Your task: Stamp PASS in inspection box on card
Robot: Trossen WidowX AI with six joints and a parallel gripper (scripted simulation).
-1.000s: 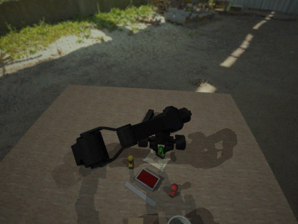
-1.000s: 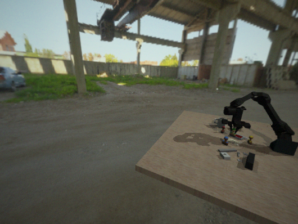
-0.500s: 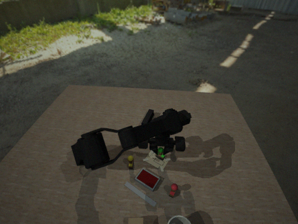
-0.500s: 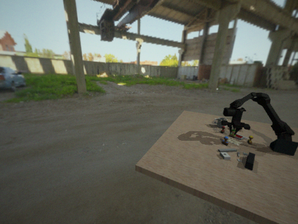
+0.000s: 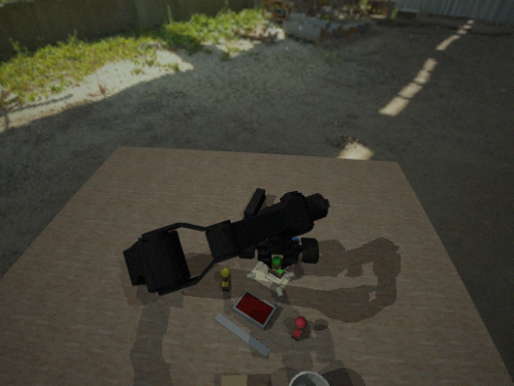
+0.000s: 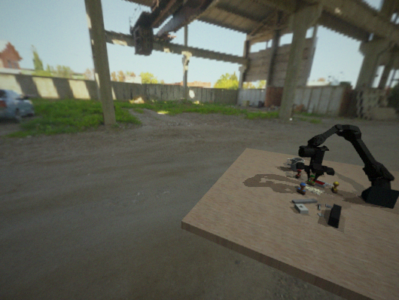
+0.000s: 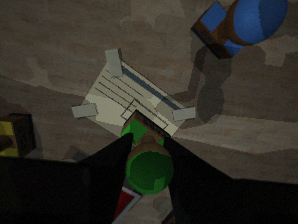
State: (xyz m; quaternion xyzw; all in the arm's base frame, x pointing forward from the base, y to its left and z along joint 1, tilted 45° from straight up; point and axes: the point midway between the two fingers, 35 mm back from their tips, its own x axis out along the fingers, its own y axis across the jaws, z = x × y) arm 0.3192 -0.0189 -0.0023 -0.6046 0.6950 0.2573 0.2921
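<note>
Now: the cream card 10 mm behind my gripper tip, 10 mm to the left of it and 50 mm below it. Round my gripper tip: blue stamp: 60 mm ahead, 80 mm to the left, 30 mm below; green stamp: right at my gripper tip; ink pad: 60 mm behind, 90 mm to the right, 40 mm below.
</note>
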